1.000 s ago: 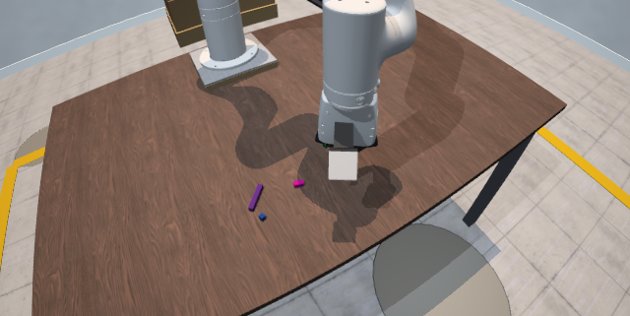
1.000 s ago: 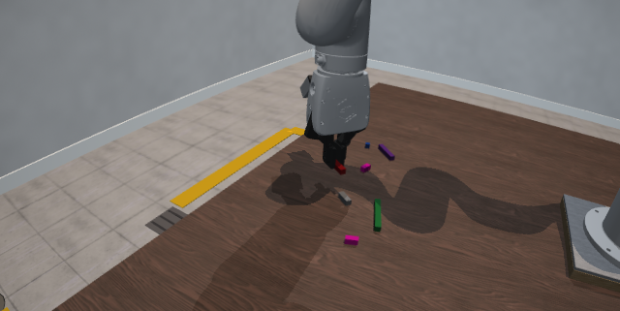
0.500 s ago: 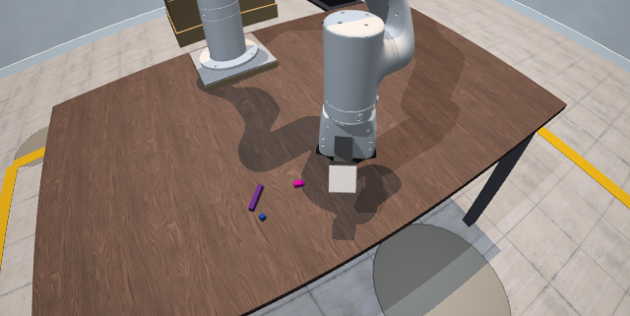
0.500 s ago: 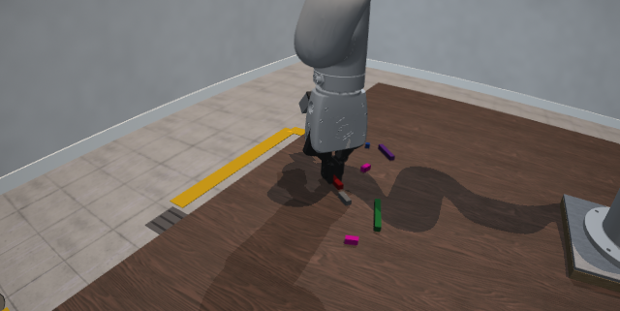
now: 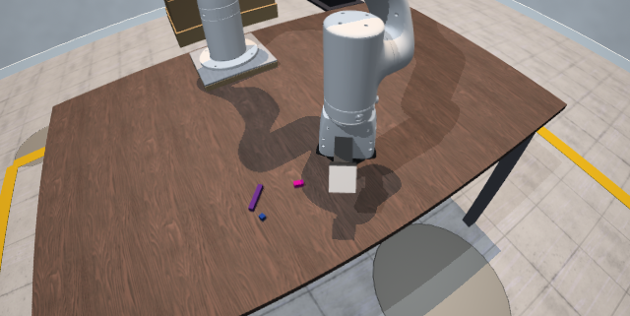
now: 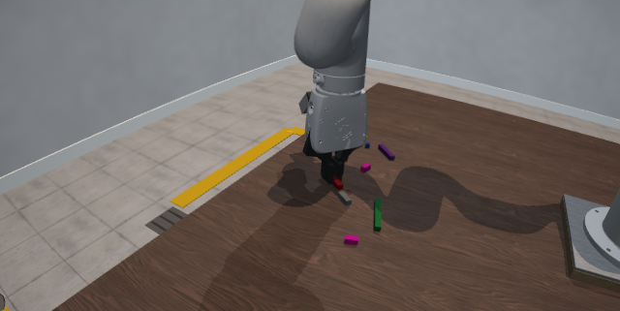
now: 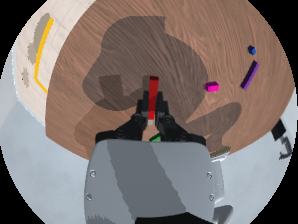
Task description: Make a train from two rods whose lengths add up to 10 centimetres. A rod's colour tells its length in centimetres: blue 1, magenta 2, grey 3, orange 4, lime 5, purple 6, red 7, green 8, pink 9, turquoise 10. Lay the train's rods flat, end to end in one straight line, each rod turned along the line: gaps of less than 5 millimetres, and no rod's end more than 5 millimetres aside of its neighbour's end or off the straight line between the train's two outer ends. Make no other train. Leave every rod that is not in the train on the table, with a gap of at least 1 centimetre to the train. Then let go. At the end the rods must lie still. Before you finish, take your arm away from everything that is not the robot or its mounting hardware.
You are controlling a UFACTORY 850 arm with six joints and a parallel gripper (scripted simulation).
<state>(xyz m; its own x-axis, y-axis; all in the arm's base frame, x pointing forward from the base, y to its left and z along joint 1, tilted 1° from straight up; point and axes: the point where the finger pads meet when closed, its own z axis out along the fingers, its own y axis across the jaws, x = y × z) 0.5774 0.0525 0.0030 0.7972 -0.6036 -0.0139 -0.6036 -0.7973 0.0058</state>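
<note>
Right now my hand is 20 mm above the red rod. The rest, counted from my hand: grey rod: 40 mm behind, 30 mm to the left, 30 mm below; purple rod: 50 mm behind, 180 mm to the right, 30 mm below; green rod: 110 mm behind, 50 mm to the left, 30 mm below.
</note>
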